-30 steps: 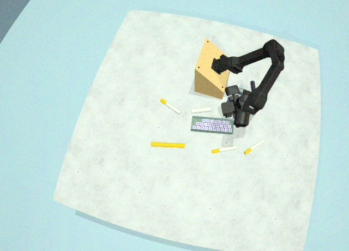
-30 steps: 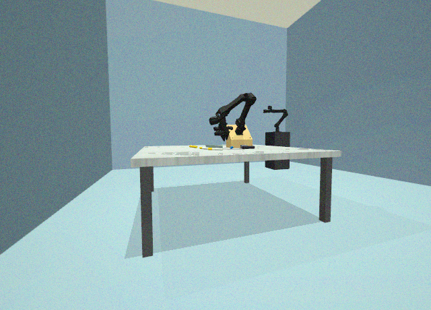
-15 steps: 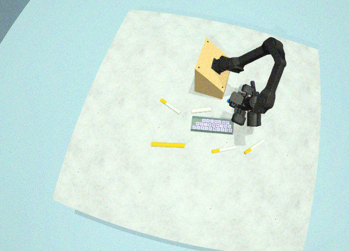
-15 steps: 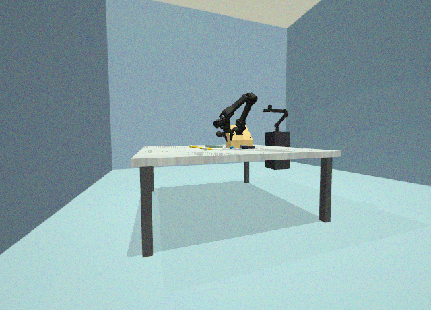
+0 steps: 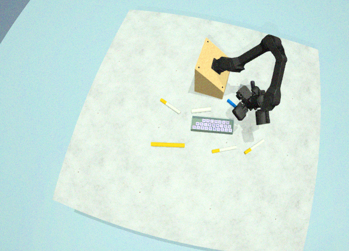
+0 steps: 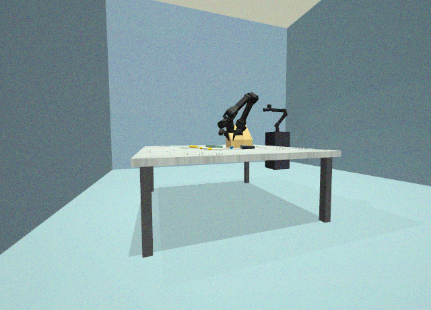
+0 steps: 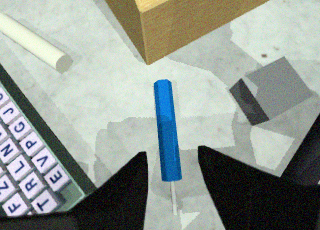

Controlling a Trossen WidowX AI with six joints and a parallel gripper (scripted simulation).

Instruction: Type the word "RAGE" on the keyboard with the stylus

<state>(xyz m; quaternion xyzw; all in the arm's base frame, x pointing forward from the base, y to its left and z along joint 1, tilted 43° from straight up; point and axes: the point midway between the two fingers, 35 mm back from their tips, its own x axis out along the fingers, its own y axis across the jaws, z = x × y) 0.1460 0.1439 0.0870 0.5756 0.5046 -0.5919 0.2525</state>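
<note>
Now: gripper tip 6 cm above the blue stylus and 1 cm to the right of it. Also, from my gripper tip: white cylinder: 18 cm to the right, 5 cm below, 5 cm ahead; then dark cylinder: 12 cm behind, 7 cm to the left, 5 cm below; then white stylus tip: 6 cm below, 4 cm to the left, 2 cm ahead.
</note>
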